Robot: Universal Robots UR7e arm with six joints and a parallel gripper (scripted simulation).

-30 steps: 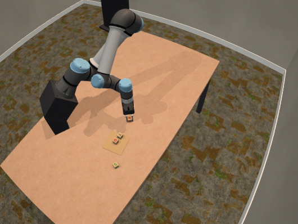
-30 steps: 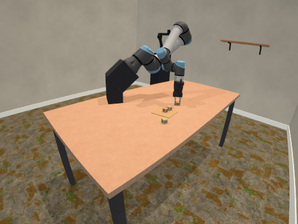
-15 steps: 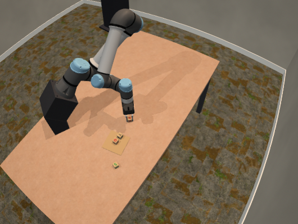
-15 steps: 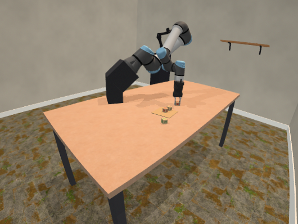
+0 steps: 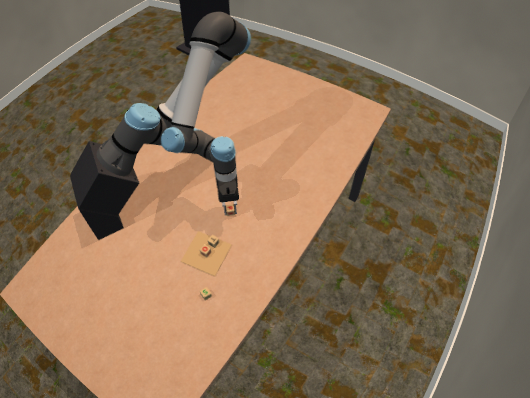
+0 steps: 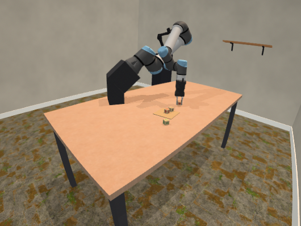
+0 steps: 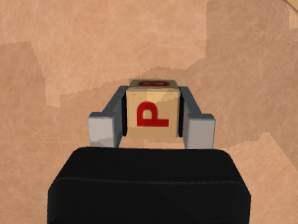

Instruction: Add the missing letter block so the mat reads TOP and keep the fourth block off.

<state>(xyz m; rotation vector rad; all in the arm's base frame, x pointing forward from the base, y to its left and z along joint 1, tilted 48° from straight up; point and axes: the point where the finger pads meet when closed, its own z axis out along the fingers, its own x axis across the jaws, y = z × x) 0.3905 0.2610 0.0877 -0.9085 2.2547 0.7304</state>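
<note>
Right now the mat is 50 mm ahead of my hand, 180 mm to the right of it and 30 mm below it. Round my hand: T block: 50 mm ahead, 130 mm to the right, 10 mm below.
</note>
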